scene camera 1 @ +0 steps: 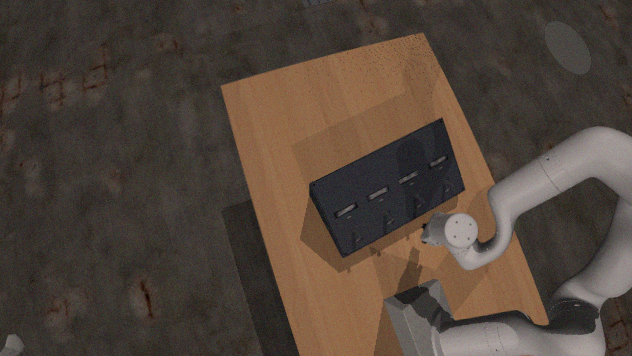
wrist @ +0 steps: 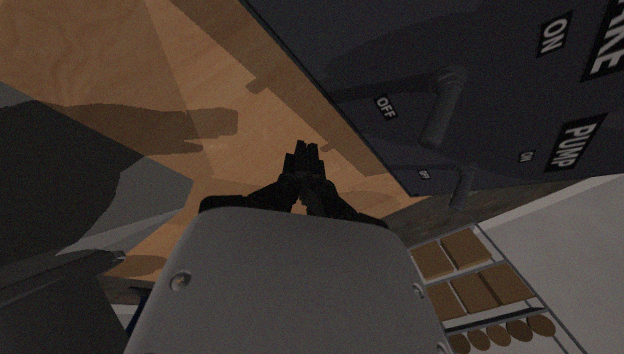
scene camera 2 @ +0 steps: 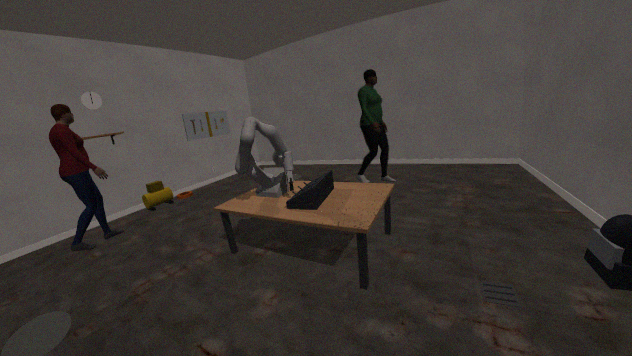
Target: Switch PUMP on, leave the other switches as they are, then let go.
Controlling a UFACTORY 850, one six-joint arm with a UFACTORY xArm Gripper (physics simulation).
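The dark sloped switch panel (scene camera 1: 350, 185) (scene camera 2: 317, 192) (wrist: 490, 125) stands on the table. In the wrist view the PUMP lever (wrist: 462, 189) is the farther of two grey levers, between a small OFF label (wrist: 424, 174) and ON label (wrist: 526, 156). It appears to lean to the OFF side. The nearer lever (wrist: 440, 115), for BRAKE, leans much the same way. In scene camera 1 the PUMP lever (scene camera 1: 446, 186) looks to be the rightmost. My gripper (scene camera 1: 424, 233) (scene camera 2: 291, 187) (wrist: 302, 155) is shut and empty, off the panel's lower edge, apart from both levers.
The wooden table (scene camera 1: 280, 150) (scene camera 2: 350, 210) bears the arm's grey base (scene camera 1: 420, 310) (scene camera 2: 271, 191) near the panel. A person in red (scene camera 2: 67, 150) and one in green (scene camera 2: 371, 107) stand in the room. A rack with brown boxes (wrist: 465, 247) shows beyond the table.
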